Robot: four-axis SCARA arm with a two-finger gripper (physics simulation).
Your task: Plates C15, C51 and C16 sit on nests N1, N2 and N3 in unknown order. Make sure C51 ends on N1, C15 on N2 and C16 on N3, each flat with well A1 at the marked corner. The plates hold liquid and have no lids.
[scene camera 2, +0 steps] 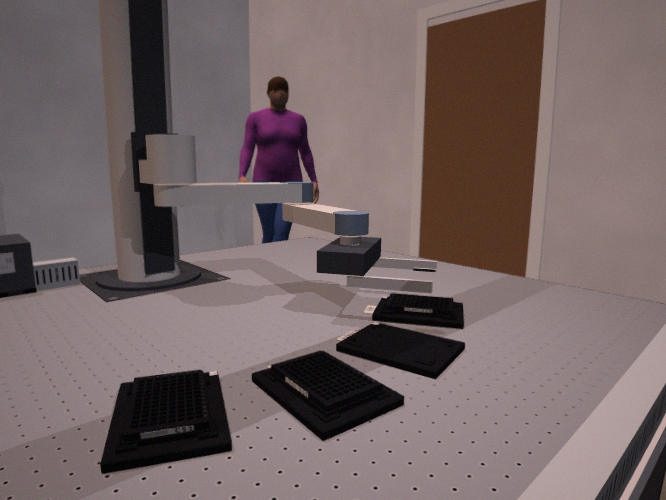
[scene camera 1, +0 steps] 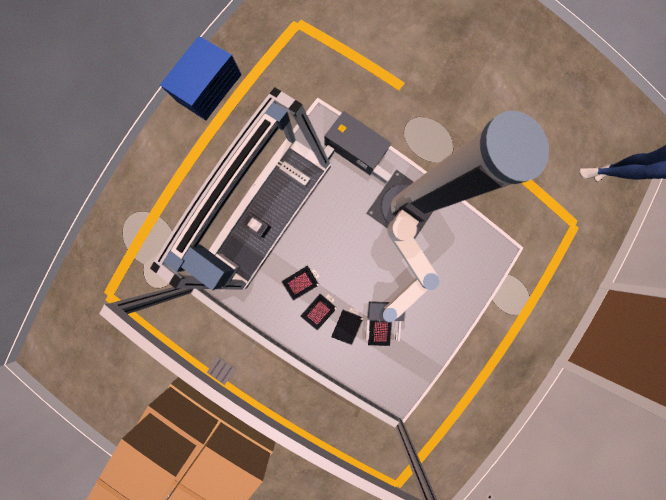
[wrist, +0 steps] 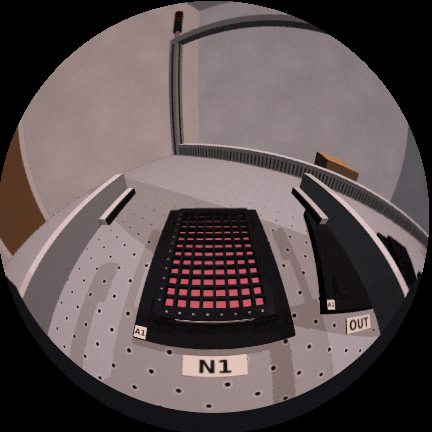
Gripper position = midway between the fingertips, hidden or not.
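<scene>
My gripper (scene camera 2: 434,275) (wrist: 213,177). Dark deck (scene camera 1: 281,200). Out nest (wrist: 330,258). Nest N1 (wrist: 235,336). Nest N2 (scene camera 2: 349,419).
</scene>
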